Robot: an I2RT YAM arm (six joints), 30 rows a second.
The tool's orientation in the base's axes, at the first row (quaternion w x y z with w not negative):
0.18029 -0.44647 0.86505 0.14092
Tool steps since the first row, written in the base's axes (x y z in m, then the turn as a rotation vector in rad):
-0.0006 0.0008 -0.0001 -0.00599 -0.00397 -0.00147
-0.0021 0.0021 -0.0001 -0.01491 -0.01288 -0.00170
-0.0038 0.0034 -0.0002 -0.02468 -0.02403 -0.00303
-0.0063 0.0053 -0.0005 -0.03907 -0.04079 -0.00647
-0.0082 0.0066 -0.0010 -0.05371 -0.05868 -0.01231
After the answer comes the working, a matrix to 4 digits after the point.
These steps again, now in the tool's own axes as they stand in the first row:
-0.0002 0.0009 0.0003 0.00672 0.00258 -0.00141
-0.0003 0.0029 0.0005 0.01804 0.00490 -0.00647
-0.0003 0.0050 0.0008 0.03190 0.00657 -0.01161
-0.0002 0.0081 0.0014 0.05322 0.00872 -0.01799
0.0001 0.0104 0.0020 0.07654 0.01024 -0.02273

The tool's axes in the first row as the columns of a matrix, in the base's axes (rounded; the answer above uses it unrounded):
-0.5363 -0.8232 0.1861
-0.7216 0.5616 0.4048
-0.4377 0.0828 -0.8953

